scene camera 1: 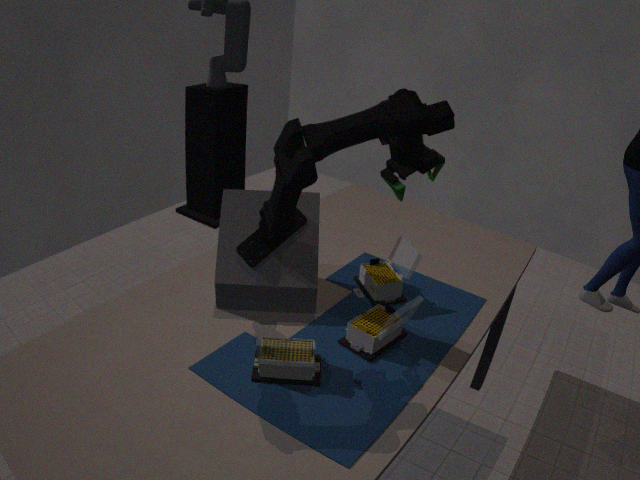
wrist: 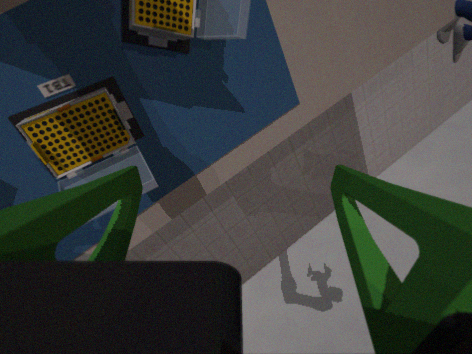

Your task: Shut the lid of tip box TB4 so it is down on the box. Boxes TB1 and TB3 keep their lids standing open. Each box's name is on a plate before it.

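Where they show: gripper, fingertip midpoint: [scene camera 1: 416, 189] [wrist: 236, 176]; arm's base, origin of the base link: [scene camera 1: 271, 235].
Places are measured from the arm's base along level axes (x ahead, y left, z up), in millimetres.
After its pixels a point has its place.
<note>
Box TB4 [scene camera 1: 286, 367] @(x 276, y -286, z -113 mm), by elimination, is the white box with a yellow rack at the front left. Its faint clear lid [scene camera 1: 269, 330] shows raised near the rack; its exact tilt is hard to tell. It does not show in the wrist view. Box TB1 [scene camera 1: 364, 338] @(x 344, y -68, z -135 mm) [wrist: 75, 132] is the middle one, its plate [wrist: 56, 86] @(x 275, y 3, z -176 mm) readable; its clear lid [scene camera 1: 408, 308] @(x 424, y -24, z -36 mm) [wrist: 142, 172] @(x 421, y 29, z -73 mm) stands open. Box TB3 [scene camera 1: 381, 290] @(x 270, y 152, z -137 mm) [wrist: 165, 14] is at the back, its lid [scene camera 1: 405, 255] @(x 277, y 272, z -73 mm) [wrist: 222, 17] @(x 306, y 246, z -82 mm) open. My gripper [scene camera 1: 416, 189] @(x 349, y 91, z 203 mm) [wrist: 236, 176] @(x 349, y 91, z 203 mm) is open and empty, high above the table beyond TB3.
The boxes stand on a blue mat [scene camera 1: 320, 423] @(x 402, y -332, z -177 mm) [wrist: 250, 75] @(x 423, y 293, z -178 mm) on the table [scene camera 1: 129, 403] @(x 55, y -571, z -181 mm). My arm's grey base block [scene camera 1: 266, 297] @(x 52, y -82, z -135 mm) is behind TB4, at the mat's left side. A black pedestal [scene camera 1: 214, 149] with another arm stands behind. A person's legs [scene camera 1: 628, 232] show at the right.
</note>
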